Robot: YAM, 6 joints.
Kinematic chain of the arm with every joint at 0, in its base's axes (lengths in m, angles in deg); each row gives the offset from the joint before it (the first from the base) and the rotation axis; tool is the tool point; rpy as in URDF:
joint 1: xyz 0 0 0.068 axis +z
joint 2: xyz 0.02 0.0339 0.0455 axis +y
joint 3: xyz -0.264 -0.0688 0 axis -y
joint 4: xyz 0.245 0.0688 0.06 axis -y
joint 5: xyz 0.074 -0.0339 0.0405 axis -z
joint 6: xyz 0.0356 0 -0.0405 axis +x
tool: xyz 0 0 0 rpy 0 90 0
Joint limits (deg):
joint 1: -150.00..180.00
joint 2: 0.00..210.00
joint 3: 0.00..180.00
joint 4: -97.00..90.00
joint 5: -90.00..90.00
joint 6: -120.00..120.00
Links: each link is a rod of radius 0.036 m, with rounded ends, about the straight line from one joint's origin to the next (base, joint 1, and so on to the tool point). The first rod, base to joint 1, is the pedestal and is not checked.
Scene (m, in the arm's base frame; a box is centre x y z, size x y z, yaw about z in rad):
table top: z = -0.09
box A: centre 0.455 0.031 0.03 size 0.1 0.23 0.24 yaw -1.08
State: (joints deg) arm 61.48 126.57 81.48 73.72 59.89 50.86
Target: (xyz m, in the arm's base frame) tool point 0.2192 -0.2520 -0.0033
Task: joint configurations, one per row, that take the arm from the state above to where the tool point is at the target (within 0.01 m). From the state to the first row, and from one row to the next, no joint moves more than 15 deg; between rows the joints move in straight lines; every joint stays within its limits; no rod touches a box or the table.
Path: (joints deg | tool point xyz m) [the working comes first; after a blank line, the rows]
Joints at the target: -43.31 139.24 43.32 69.18 68.06 50.86
Straight joint move there: touches box A.

1: 47.43 114.10 80.35 75.92 61.29 55.52 | 0.3155 0.2973 0.3294
2: 33.38 101.63 79.21 78.12 62.69 60.17 | 0.3293 0.1791 0.4087
3: 19.33 89.15 78.08 80.32 64.08 64.83 | 0.2935 0.0690 0.4731
4: 5.28 76.68 76.95 82.53 65.48 69.49 | 0.2171 -0.0125 0.5196
5: -4.44 89.19 70.22 79.86 66.00 65.76 | 0.3071 -0.0565 0.4319
6: -14.16 101.71 63.50 77.19 66.51 62.04 | 0.3525 -0.1226 0.3231
7: -23.87 114.22 56.77 74.52 67.03 58.31 | 0.3477 -0.1897 0.2058
8: -33.59 126.73 50.05 71.85 67.55 54.59 | 0.2983 -0.2376 0.0931
9: -43.31 139.24 43.32 69.18 68.06 50.86 | 0.2192 -0.2520 -0.0033

